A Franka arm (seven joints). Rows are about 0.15 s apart.
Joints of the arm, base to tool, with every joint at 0 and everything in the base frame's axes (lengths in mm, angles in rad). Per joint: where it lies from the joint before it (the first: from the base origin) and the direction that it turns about. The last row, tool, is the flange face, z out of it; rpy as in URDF.
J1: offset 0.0 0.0 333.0 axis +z
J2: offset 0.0 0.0 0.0 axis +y
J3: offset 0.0 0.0 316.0 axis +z
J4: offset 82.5 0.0 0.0 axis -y
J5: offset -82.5 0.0 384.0 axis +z
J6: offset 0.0 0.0 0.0 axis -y
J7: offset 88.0 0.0 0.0 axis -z
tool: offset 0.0 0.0 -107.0 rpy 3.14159 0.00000 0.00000
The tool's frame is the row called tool.
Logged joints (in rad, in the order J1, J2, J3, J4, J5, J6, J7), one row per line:
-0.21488, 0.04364, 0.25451, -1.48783, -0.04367, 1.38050, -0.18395
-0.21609, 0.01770, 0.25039, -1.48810, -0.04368, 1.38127, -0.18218
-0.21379, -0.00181, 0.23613, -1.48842, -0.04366, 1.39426, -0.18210
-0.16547, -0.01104, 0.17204, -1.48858, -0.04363, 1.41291, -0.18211
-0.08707, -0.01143, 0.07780, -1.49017, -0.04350, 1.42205, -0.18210
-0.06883, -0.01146, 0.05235, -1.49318, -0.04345, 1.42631, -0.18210
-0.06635, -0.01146, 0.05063, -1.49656, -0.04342, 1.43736, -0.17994
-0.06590, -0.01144, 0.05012, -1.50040, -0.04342, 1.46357, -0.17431
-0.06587, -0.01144, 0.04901, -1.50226, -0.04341, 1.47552, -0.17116
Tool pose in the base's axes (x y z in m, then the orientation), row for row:
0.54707, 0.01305, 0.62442, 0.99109, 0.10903, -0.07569, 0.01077
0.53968, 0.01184, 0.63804, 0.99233, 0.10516, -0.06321, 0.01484
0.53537, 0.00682, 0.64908, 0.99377, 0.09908, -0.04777, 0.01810
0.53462, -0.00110, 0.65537, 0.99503, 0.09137, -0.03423, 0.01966
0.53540, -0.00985, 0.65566, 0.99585, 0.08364, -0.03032, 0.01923
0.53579, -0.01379, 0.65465, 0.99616, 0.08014, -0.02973, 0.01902
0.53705, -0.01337, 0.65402, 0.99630, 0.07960, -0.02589, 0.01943
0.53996, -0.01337, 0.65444, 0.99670, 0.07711, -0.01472, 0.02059
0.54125, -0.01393, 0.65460, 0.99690, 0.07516, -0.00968, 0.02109
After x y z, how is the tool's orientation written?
As a quaternion, x y z w.
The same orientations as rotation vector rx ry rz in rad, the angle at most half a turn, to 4 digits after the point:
3.0924, 0.3402, -0.2362
3.0884, 0.3273, -0.1967
3.0865, 0.3077, -0.1484
3.0875, 0.2835, -0.1062
3.0908, 0.2596, -0.0941
3.0922, 0.2488, -0.0923
3.0918, 0.2470, -0.0803
3.0908, 0.2391, -0.0456
3.0905, 0.2330, -0.0300

